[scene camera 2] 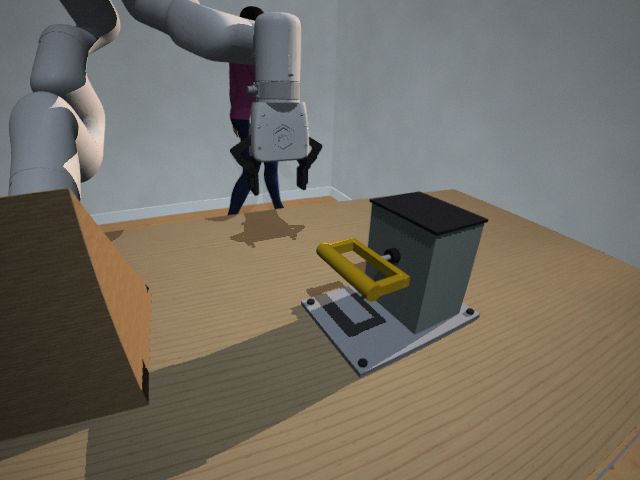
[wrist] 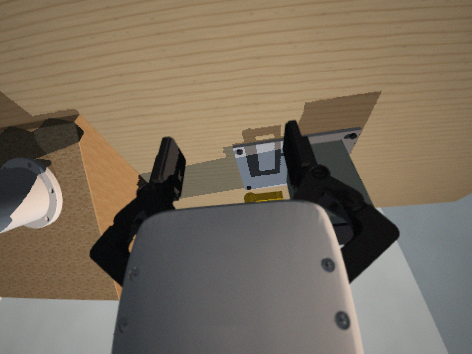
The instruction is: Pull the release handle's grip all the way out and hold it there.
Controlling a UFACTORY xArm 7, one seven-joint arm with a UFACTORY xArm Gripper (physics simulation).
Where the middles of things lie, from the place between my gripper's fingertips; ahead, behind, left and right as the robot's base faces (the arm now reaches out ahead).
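Grey base plate (scene camera 2: 368, 337): from my hand, 14 cm below, 10 cm ahead, 24 cm to the right.
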